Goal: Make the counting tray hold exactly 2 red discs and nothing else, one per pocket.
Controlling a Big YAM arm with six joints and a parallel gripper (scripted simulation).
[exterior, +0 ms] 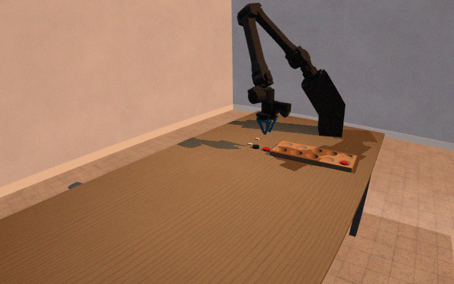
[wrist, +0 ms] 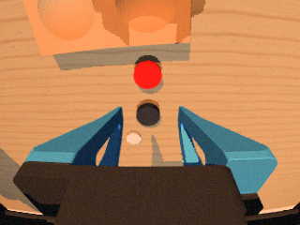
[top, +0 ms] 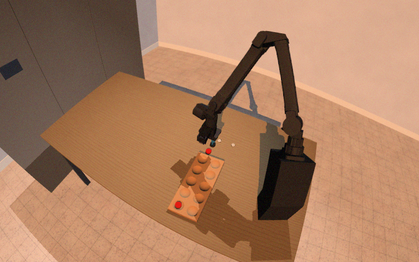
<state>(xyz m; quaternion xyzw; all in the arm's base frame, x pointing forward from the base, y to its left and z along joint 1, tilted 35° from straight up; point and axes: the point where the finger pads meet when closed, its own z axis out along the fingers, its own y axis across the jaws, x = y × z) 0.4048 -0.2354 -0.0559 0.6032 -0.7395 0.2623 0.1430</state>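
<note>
Now: the black disc 20 mm behind my hand, 60 mm to the right of it and 90 mm below it. The rest, counted from my hand: orange counting tray 230 mm to the left, 80 mm below.
</note>
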